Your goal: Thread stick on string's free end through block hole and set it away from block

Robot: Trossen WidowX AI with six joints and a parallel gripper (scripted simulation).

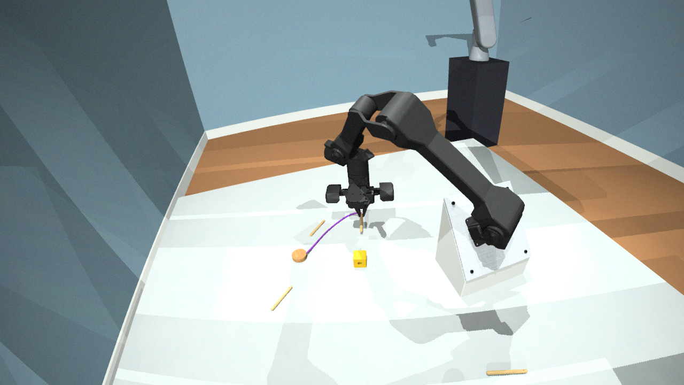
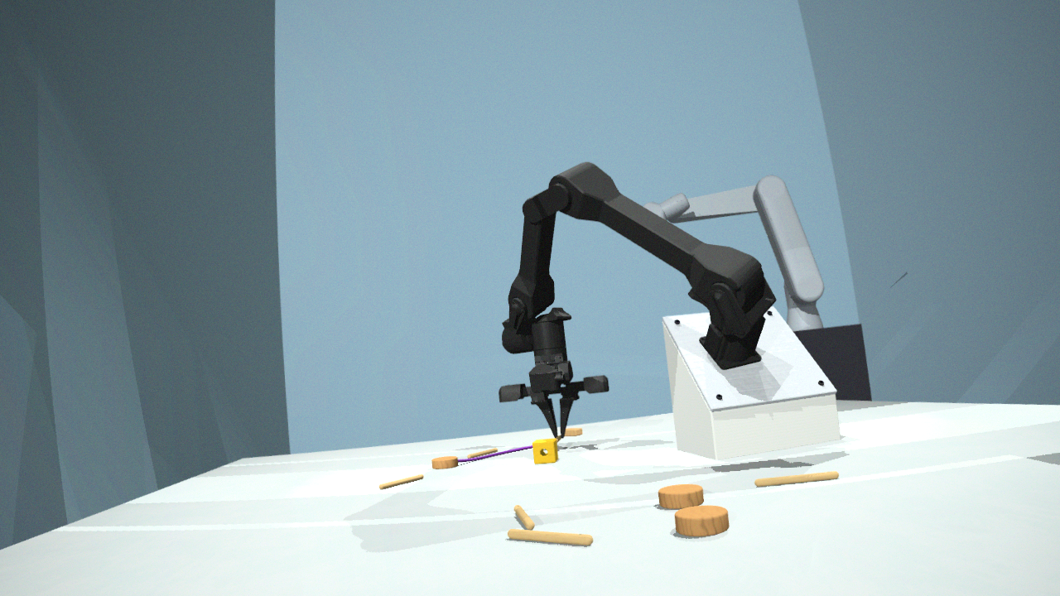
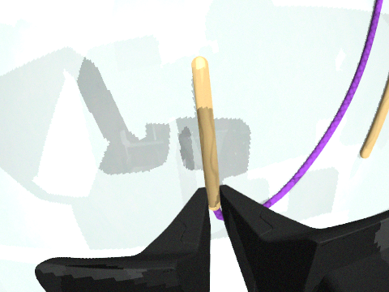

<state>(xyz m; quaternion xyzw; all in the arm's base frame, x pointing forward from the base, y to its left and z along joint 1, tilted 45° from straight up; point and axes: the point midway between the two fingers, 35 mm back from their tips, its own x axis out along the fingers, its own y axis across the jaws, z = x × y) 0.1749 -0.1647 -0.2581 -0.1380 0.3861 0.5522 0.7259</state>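
My gripper tip is 16 cm to the right of the yellow block and 7 cm short of it. Round my gripper tip: small wooden piece: 15 cm to the right, 7 cm behind, 1 cm below; round wooden button: 21 cm ahead, 7 cm to the left, 1 cm below.
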